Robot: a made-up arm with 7 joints. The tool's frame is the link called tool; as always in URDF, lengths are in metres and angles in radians. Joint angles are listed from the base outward. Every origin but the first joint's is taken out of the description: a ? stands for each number. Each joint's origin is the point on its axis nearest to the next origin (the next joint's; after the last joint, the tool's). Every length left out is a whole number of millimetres.
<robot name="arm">
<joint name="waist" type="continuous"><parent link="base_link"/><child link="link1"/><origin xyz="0.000 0.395 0.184" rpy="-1.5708 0.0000 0.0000"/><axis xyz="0 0 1"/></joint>
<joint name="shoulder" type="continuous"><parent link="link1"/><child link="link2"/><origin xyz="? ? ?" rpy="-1.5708 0.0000 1.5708"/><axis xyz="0 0 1"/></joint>
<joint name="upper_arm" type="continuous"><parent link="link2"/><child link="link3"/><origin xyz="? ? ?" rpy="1.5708 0.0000 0.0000"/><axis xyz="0 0 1"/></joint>
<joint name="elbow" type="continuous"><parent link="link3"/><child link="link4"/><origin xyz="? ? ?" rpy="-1.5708 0.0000 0.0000"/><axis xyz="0 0 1"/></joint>
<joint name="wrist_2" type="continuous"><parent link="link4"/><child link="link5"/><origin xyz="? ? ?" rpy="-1.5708 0.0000 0.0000"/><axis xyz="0 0 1"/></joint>
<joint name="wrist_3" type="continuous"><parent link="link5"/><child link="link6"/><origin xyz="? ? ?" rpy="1.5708 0.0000 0.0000"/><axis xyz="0 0 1"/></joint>
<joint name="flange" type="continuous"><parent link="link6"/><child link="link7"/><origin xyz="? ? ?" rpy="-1.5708 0.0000 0.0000"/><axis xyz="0 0 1"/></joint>
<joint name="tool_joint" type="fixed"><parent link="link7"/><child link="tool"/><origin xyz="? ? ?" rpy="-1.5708 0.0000 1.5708"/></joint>
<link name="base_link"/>
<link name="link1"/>
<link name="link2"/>
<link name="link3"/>
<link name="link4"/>
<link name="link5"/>
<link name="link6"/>
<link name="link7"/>
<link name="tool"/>
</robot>
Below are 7 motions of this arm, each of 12 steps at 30 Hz.
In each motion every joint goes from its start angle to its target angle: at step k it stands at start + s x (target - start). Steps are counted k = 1, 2, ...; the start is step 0. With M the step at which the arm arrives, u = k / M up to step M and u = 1 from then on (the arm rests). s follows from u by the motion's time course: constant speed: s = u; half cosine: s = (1 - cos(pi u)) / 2; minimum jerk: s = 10 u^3 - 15 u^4 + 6 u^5.
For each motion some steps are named. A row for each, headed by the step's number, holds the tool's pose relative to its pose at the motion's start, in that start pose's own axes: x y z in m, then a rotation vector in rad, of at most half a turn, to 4 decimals.
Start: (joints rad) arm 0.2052 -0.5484 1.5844 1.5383 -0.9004 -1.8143 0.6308
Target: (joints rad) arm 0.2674 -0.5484 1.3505 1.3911 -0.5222 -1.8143 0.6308
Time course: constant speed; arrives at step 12
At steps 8, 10, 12:
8: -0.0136 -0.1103 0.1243 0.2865 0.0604 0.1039
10: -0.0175 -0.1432 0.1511 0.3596 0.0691 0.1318
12: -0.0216 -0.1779 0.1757 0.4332 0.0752 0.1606

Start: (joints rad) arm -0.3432 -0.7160 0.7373 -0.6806 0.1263 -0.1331 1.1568
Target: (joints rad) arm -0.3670 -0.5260 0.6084 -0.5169 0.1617 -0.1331 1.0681
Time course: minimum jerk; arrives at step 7
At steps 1, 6, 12:
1: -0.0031 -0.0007 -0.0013 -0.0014 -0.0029 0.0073
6: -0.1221 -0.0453 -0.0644 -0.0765 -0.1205 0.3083
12: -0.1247 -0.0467 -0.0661 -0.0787 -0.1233 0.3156

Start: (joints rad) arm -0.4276 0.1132 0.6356 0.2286 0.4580 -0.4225 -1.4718
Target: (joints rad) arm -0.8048 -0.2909 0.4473 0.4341 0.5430 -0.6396 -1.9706
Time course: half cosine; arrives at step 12
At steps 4, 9, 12:
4: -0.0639 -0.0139 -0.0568 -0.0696 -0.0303 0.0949
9: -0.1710 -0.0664 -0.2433 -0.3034 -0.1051 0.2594
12: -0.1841 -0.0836 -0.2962 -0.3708 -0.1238 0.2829

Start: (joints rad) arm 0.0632 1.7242 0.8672 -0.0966 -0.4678 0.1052 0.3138
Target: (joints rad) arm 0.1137 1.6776 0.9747 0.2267 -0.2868 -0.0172 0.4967
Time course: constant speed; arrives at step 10
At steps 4, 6, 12:
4: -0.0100 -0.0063 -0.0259 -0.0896 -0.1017 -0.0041
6: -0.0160 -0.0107 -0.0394 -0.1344 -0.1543 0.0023
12: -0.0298 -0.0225 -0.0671 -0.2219 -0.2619 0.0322

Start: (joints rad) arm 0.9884 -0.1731 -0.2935 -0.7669 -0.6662 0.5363 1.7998
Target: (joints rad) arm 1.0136 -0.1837 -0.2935 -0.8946 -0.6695 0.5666 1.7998
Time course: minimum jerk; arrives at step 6
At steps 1, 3, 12:
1: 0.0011 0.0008 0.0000 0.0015 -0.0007 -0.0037
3: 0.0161 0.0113 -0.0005 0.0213 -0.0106 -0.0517
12: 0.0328 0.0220 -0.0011 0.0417 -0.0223 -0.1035

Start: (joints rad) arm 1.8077 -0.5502 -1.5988 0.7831 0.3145 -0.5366 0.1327
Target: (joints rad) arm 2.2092 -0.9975 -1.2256 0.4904 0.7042 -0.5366 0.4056
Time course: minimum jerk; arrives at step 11
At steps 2, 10, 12:
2: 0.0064 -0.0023 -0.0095 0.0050 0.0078 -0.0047
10: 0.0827 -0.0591 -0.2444 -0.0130 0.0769 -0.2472
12: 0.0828 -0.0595 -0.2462 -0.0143 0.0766 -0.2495

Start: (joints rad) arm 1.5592 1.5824 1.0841 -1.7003 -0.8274 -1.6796 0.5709
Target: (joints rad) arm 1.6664 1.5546 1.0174 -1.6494 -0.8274 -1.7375 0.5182
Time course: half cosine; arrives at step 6
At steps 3, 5, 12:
3: -0.0047 0.0170 -0.0096 -0.0513 -0.0073 -0.0126
5: -0.0085 0.0313 -0.0189 -0.0947 -0.0138 -0.0247
12: -0.0091 0.0335 -0.0204 -0.1014 -0.0148 -0.0266

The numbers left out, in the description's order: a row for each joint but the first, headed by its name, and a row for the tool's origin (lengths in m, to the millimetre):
shoulder: -0.105 -0.101 0.000
upper_arm: -0.198 -0.168 0.000
elbow: -0.119 -0.034 0.000
wrist_2: 0.015 0.192 0.000
wrist_3: 0.079 0.043 0.000
flange: 0.034 -0.441 0.000
tool: -0.196 -0.096 0.000

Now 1 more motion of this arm.
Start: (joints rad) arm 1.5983 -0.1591 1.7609 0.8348 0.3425 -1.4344 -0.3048
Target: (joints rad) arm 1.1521 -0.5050 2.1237 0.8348 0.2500 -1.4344 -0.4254
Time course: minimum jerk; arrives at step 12
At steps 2, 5, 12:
2: 0.0005 -0.0031 -0.0040 -0.0050 0.0103 0.0068
5: 0.0116 -0.0260 -0.0429 -0.0634 0.1027 0.0563
12: 0.0713 -0.0561 -0.1494 -0.2570 0.2951 0.0857

